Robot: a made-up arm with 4 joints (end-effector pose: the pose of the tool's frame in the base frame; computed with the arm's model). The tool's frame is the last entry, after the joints.
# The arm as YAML. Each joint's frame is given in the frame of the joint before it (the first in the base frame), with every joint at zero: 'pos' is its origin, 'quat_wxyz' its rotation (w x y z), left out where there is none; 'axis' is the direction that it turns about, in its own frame. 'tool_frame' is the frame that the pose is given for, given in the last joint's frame.
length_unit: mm
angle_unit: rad
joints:
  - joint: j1
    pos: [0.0, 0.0, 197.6]
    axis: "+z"
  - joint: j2
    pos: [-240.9, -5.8, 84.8]
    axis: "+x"
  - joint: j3
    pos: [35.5, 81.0, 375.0]
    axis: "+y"
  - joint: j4
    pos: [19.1, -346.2, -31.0]
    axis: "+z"
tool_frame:
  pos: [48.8, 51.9, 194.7]
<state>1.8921 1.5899 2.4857 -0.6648</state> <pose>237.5 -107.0 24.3 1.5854 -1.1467 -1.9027</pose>
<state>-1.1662 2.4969 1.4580 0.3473</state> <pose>-64.6 13.0 -114.5 1.6167 -0.8148 1.1907</pose>
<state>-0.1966 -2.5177 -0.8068 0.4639</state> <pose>-201.5 505.0 -22.0 -2.3856 0.4674 1.1222</pose>
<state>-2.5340 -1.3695 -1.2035 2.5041</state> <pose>490.1 -45.3 631.9 0.3824 1.5037 0.7936</pose>
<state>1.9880 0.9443 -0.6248 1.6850</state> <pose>618.7 -88.9 386.7 -1.3969 0.6112 -2.5441</pose>
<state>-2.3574 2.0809 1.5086 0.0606</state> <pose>-102.2 156.3 -57.8 1.2221 -1.0407 -0.2104</pose>
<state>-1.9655 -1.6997 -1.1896 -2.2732</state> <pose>590.2 130.3 556.3 -1.6753 -1.3833 -2.0591</pose>
